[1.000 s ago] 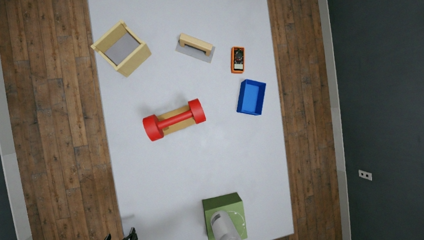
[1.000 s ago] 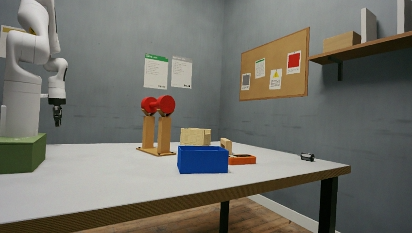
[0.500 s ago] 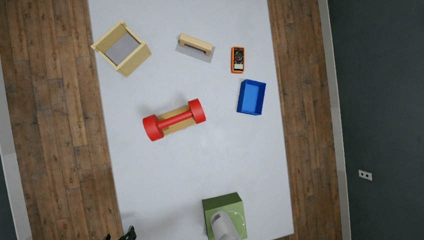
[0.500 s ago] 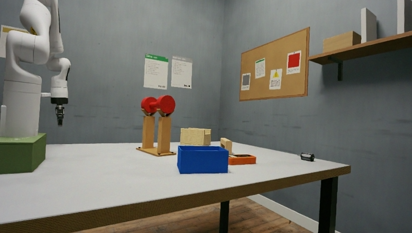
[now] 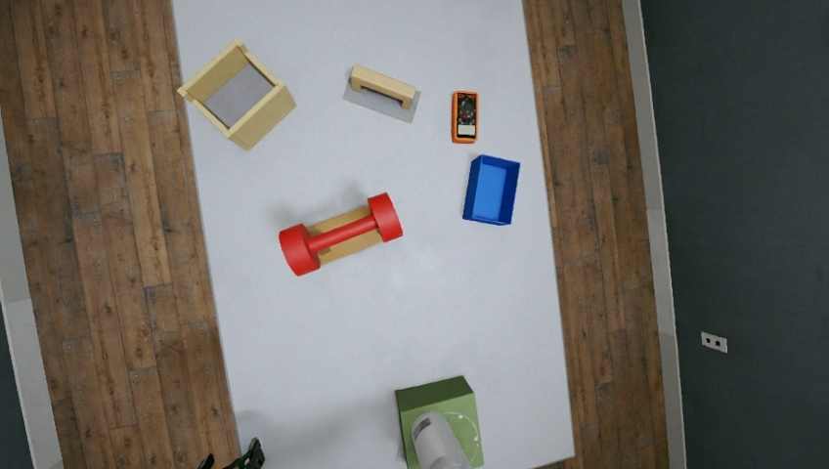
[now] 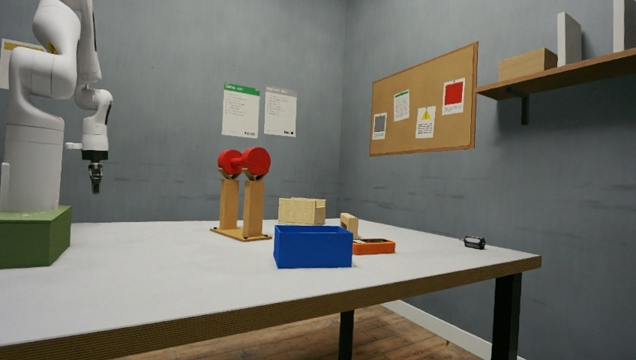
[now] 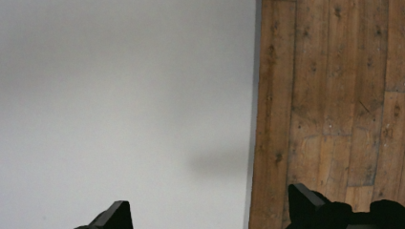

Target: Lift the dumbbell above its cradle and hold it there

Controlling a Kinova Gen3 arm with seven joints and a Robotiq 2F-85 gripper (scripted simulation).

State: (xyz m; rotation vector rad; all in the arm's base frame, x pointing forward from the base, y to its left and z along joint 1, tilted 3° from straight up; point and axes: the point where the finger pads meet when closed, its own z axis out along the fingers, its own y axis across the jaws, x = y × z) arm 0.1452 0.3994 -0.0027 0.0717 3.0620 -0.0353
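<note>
The red dumbbell lies 370 mm to the right of my hand, 360 mm ahead of it and 120 mm above it. Round my hand: wooden box 720 mm ahead, 240 mm to the right, 60 mm below; then orange multimeter 750 mm to the right, 550 mm ahead, 100 mm below; then cradle 370 mm to the right, 360 mm ahead, 10 mm below.
</note>
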